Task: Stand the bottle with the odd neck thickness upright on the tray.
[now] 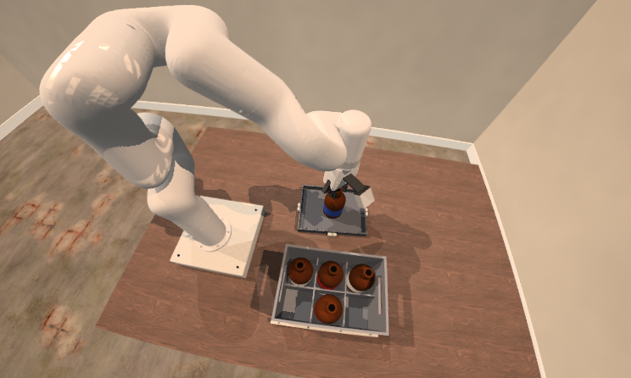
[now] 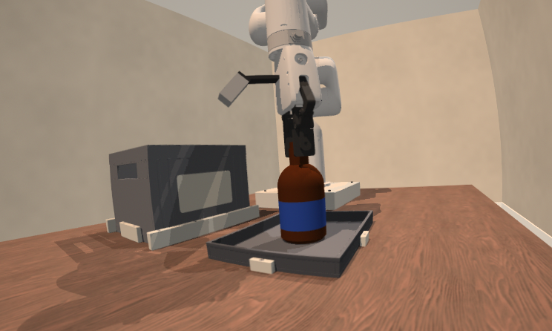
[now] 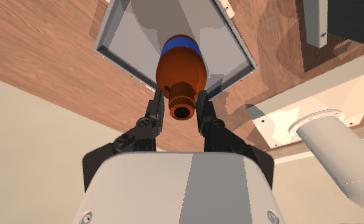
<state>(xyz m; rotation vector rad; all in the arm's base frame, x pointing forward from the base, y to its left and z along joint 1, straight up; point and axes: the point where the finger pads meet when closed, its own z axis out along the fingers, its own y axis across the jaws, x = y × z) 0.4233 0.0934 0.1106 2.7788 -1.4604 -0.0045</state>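
My hand is 14 cm above the dark tray. From my hand the other things lie so: brown bottle 25 cm to the right, 7 cm below, 4 cm behind; then dark grey crate 29 cm to the right, 7 cm below, 5 cm behind.
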